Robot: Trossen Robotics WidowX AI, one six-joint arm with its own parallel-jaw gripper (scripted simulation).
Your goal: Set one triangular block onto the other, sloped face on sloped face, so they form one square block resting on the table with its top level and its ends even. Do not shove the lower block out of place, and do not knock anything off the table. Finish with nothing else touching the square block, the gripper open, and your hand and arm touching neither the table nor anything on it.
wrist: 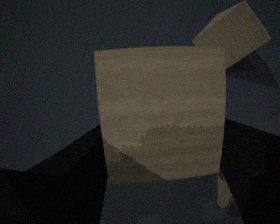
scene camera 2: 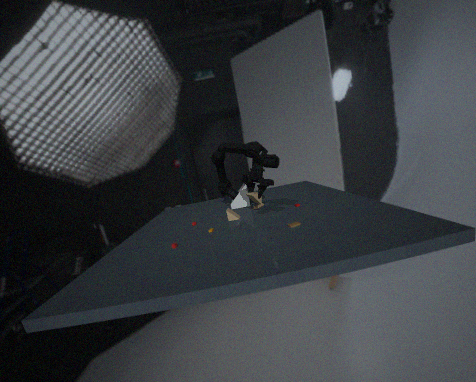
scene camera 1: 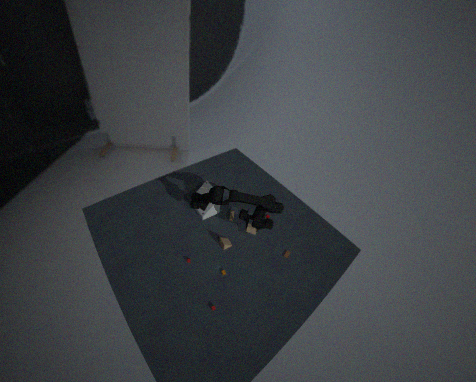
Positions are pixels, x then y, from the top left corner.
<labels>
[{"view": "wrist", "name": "my gripper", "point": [159,126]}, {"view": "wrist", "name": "tan triangular block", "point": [162,109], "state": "held by my gripper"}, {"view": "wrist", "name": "tan triangular block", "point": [239,35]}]
</labels>
